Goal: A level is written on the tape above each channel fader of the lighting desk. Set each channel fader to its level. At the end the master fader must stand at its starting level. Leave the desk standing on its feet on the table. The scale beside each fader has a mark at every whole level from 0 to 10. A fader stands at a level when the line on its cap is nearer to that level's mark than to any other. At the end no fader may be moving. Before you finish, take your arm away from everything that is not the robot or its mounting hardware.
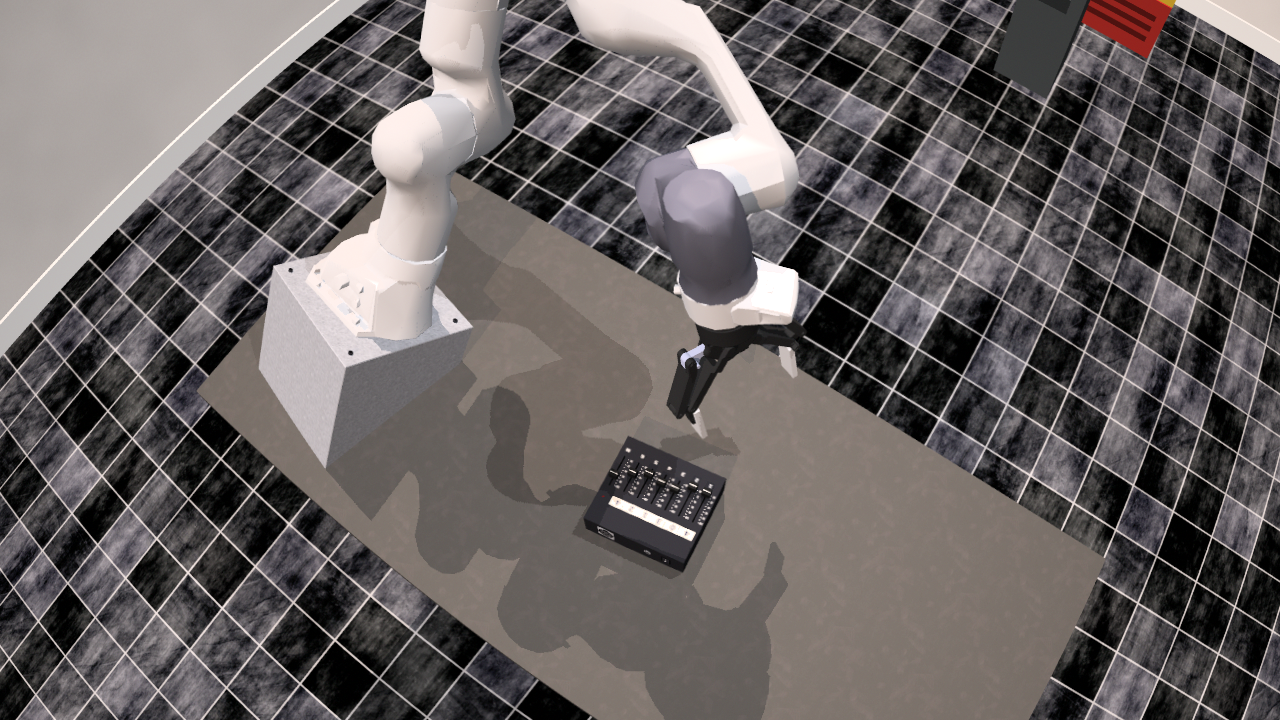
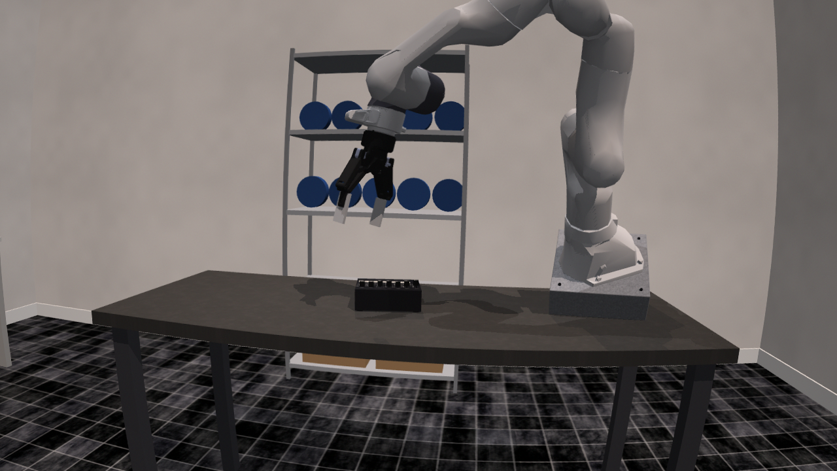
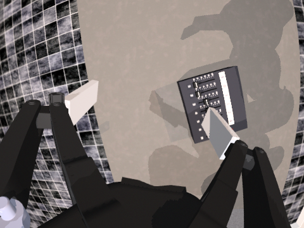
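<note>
Now: hand 120 mm past the master fader, 140 mm to the left of it and 160 mm above it.
</note>
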